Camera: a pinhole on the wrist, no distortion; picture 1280 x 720 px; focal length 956.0 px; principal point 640.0 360.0 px. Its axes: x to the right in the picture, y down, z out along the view. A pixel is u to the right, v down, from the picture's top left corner.
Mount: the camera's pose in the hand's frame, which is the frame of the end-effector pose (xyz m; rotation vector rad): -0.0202 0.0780 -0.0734 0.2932 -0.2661 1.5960
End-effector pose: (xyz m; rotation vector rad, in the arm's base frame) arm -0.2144 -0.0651 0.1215 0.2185 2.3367 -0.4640
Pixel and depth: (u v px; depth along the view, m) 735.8 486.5 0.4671
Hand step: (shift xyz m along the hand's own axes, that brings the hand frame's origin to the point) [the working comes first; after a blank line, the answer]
In the camera's frame: 0.0468 0.0618 0.4671

-0.0724 -0.0428 0.3814
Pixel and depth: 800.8 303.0 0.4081
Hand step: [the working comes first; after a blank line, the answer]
In the camera's frame: 0.0686 -0.0243 0.4081

0.0114 0.0020 0.3329
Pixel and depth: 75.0 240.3 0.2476
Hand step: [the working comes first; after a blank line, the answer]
In the camera's frame: -0.1463 -0.0310 0.2476

0.0226 -0.1435 0.1077
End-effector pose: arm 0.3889 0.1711 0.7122 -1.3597 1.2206 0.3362
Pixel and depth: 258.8 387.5 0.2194
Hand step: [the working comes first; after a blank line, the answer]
In the camera's frame: -0.0875 0.0063 0.2194

-0.0177 -0.0803 0.1020
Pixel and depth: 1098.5 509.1 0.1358
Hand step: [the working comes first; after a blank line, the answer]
In the camera's frame: 0.0651 0.0212 0.1358

-0.0406 0.0910 0.0768
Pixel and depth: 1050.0 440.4 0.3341
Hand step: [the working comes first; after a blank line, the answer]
In the camera's frame: 0.1433 0.0281 0.3341

-0.0458 0.0952 0.2899
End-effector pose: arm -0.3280 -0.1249 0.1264 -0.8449 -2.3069 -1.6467
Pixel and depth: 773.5 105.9 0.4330
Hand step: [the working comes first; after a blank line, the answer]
In the camera's frame: 0.0605 -0.1151 0.4330

0.1029 -0.0101 0.3526
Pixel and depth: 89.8 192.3 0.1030
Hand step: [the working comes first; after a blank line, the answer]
In the camera's frame: -0.0593 -0.0181 0.1030

0.0027 -0.0124 0.0024
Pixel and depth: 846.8 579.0 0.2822
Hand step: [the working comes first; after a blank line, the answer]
In the camera's frame: 0.0610 0.0646 0.2822

-0.0803 0.0345 0.2130
